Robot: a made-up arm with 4 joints.
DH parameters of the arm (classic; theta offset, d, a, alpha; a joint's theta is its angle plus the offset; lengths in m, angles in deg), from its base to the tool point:
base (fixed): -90 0.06 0 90
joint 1: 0 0.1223 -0.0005 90
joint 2: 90 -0.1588 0.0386 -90
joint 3: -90 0.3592 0.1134 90
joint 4: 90 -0.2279 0.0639 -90
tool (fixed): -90 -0.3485 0 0
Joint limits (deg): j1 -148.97..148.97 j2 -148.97..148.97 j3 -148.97..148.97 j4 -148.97..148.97
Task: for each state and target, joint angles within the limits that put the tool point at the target. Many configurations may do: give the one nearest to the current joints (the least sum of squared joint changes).
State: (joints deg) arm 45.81 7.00 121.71 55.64
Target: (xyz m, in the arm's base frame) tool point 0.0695 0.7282 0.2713
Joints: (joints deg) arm 10.65 7.93 127.32 97.65
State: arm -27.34 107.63 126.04 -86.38
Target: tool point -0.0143 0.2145 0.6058
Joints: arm -5.52 90.01 115.94 -55.55
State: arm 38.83 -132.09 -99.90 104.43
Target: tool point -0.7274 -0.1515 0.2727
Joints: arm 73.34 -109.48 -111.96 113.57
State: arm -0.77 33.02 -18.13 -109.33
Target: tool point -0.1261 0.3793 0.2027
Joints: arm 16.00 66.73 -16.14 -148.97
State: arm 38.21 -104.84 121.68 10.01
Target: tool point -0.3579 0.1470 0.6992
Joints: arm 45.00 -90.75 115.30 -30.02
